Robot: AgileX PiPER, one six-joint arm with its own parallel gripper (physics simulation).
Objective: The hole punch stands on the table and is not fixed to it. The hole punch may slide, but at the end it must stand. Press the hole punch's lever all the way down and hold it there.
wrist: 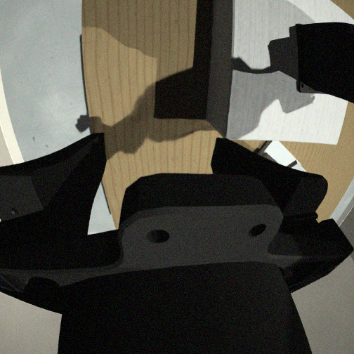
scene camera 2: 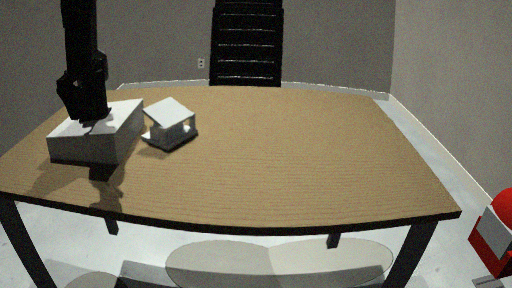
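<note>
The hole punch (scene camera 2: 170,116) (wrist: 281,153) stands upright on the table (scene camera 2: 300,160) (wrist: 117,55), just right of the large white box in the scene view. Its flat white lever (scene camera 2: 171,111) is raised and slanted above the base, with an open gap between them. In the wrist view a small part of the hole punch shows past the right finger; the rest is hidden. My gripper (wrist: 159,148) is open, its black fingers wide apart with no object between them. It is apart from the hole punch. In the scene view its dark fingers are hard to tell from the arm.
A large white box (scene camera 2: 82,148) (wrist: 287,120) stands on the table left of the hole punch, with the dark arm (scene camera 2: 82,45) over it. Arm shadows fall on the box and table. A black chair (scene camera 2: 246,45) stands behind the table. A red object (scene camera 2: 502,207) is at the right.
</note>
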